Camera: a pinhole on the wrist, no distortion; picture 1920 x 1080 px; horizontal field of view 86.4 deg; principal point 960.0 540.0 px. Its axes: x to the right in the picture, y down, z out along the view. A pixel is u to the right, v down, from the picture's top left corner.
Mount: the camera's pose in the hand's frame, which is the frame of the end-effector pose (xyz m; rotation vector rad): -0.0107 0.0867 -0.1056 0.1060 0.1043 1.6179
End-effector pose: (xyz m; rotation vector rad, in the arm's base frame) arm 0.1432 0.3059 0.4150 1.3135 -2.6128 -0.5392
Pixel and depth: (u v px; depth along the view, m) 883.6 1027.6 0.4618
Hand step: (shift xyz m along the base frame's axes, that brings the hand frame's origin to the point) -0.0487 0.2485 -0.3324
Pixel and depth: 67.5 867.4 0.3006
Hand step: 0.1024 -0.0062 -0.2572
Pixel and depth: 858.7 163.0 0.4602
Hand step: -0.2698 -0.0695 -0.2848
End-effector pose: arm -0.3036 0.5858 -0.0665 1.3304 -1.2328 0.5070
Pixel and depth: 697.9 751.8 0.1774
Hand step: -0.0697 -0.0501 -0.0169
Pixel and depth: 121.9 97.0 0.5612
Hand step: 0.2665 -0.5807 0.0377
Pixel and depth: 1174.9 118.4 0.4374
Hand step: -0.1998 -0.3043 0.2114
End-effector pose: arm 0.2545 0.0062 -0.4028 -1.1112 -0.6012 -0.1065
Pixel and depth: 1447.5 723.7 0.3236
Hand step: -0.0285 0.2951 -0.1418
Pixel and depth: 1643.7 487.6 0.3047
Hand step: 0.0595 0.3092 -0.1589
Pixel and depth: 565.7 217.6 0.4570
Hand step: 0.0070 0.2886 0.2664
